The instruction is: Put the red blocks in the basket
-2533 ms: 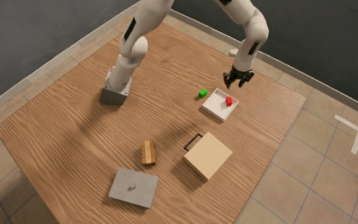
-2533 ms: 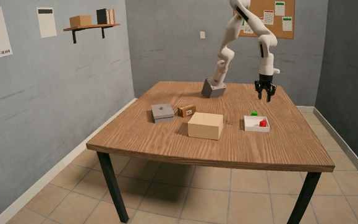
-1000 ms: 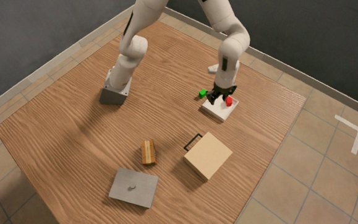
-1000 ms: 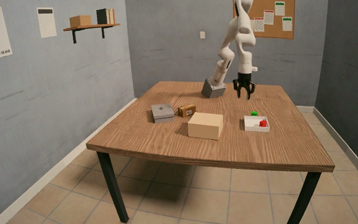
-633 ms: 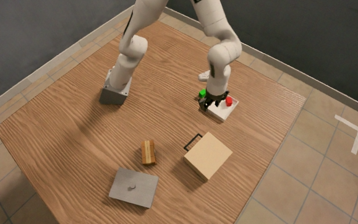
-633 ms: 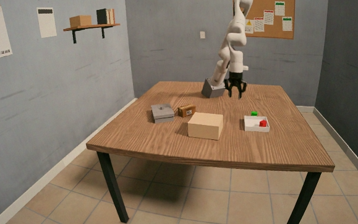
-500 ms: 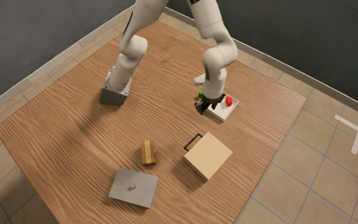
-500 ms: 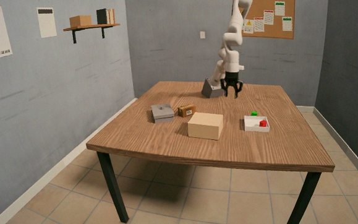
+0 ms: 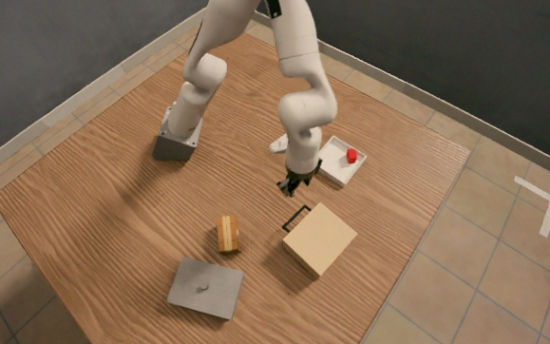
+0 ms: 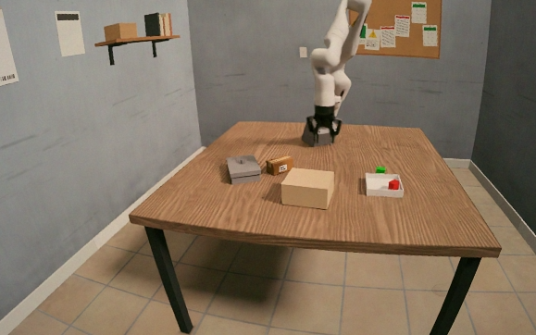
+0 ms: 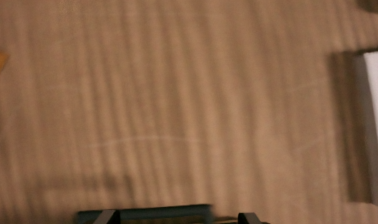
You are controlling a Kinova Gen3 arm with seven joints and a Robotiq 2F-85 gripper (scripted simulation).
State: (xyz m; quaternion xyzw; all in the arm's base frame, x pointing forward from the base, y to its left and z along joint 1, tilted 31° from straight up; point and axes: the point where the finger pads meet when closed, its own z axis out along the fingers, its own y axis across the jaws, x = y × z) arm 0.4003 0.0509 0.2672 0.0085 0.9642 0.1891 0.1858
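My gripper is now 40 mm short of the grey lid, 350 mm to the left of it and 140 mm above it. Also, from my hand: blue block: 40 mm behind, 240 mm to the right, 170 mm below; light wooden cabinet: 120 mm ahead, 10 mm to the right, 150 mm below; brown cardboard box: 60 mm behind, 220 mm to the right, 150 mm below.
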